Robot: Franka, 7 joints.
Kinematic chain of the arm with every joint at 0, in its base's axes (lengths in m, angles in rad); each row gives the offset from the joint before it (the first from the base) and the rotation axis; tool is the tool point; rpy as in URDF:
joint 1: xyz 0 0 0.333 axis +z
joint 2: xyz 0 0 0 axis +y
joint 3: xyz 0 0 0.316 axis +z
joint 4: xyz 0.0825 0 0 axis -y
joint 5: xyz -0.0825 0 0.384 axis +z
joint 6: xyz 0 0 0 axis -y
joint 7: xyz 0.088 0 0 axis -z
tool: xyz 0 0 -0.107 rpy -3.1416 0 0
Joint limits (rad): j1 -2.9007..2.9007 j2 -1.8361..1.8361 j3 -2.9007..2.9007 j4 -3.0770..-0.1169 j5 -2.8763..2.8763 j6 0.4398..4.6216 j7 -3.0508..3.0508
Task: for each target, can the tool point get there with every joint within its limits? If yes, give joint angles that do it. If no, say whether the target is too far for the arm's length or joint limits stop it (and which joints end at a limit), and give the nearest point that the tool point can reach.
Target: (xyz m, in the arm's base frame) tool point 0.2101 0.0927 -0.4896
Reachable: no: joint limits stop it (at a limit: joint 2) | nearest point 0.2198 0.0970 -0.3590 | short by 0.131 m
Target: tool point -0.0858 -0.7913 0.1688
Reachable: yes | joints -1.2750 1.2422 -0.6734 -1.0717 0.2072 2.4633 0.4460
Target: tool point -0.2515 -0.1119 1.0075
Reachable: yes | joints 1.9137 0.0857 1.8384 -1.0774 -0.0236 4.2979 -0.3768
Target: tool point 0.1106 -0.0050 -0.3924
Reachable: no: joint limits stop it (at a limit: joint 2) | nearest point 0.1274 -0.0058 -0.3374 | short by 0.057 m
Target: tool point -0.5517 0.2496 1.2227
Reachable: no: too far | nearest point -0.4398 0.1990 1.0422 | short by 0.218 m
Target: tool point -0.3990 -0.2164 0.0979
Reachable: yes | joints -2.4240 1.0012 -0.1594 -1.6193 -0.2105 0.7637 2.1947
